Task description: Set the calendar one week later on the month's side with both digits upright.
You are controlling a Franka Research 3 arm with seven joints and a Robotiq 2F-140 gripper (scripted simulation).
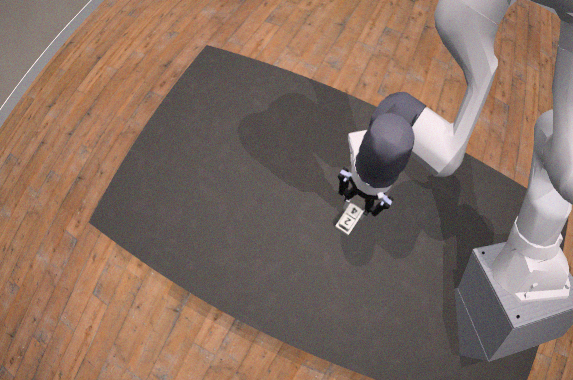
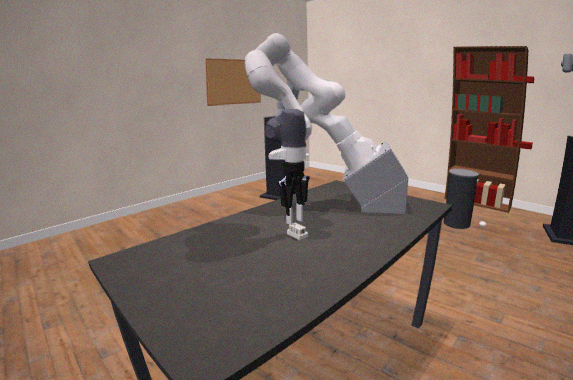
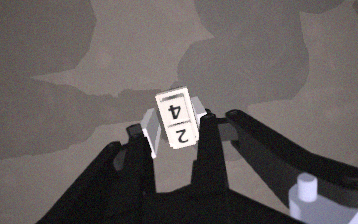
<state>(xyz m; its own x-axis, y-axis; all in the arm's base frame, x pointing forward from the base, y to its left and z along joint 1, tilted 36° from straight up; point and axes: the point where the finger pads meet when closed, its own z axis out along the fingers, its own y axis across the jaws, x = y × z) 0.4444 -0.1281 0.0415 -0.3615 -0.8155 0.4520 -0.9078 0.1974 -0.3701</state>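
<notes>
Right now my hand is 6 cm above the white cube. Round my hand: white tray: 7 cm below, 2 cm to the left, 1 cm ahead.
</notes>
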